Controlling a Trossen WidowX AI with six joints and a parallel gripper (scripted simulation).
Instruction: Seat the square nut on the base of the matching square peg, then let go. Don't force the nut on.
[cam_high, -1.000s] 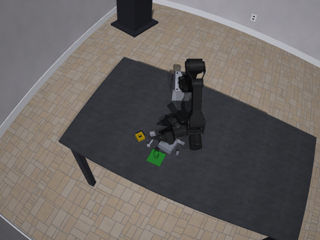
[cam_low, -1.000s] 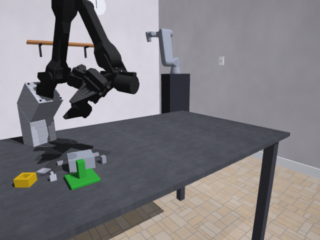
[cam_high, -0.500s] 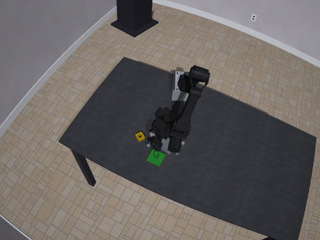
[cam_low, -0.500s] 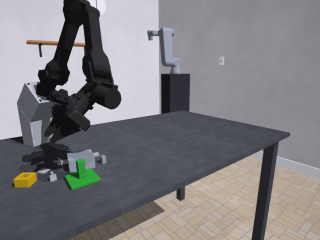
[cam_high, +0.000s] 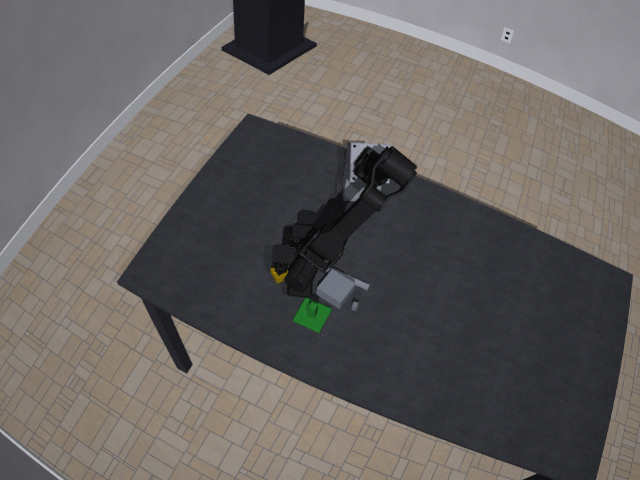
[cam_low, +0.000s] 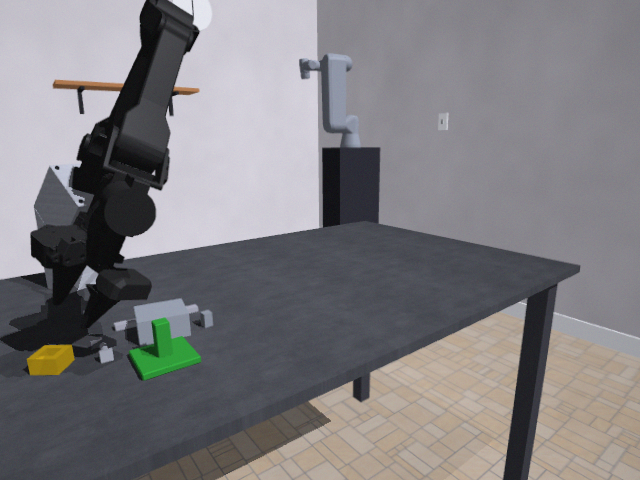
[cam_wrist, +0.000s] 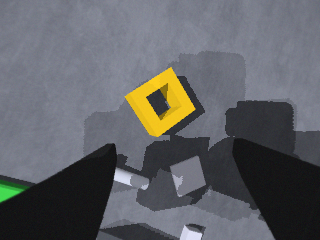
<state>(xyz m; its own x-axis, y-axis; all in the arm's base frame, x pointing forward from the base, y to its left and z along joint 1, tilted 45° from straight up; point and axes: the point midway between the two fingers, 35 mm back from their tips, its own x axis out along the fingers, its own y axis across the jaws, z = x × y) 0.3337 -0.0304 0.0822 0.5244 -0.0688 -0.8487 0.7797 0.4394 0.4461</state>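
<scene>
Right now the flat tile is 6 cm behind my hand, 1 cm to the right of it and 10 cm below it. Also, from my hand: grey square nut: 5 cm behind, 10 cm to the left, 8 cm below.
</scene>
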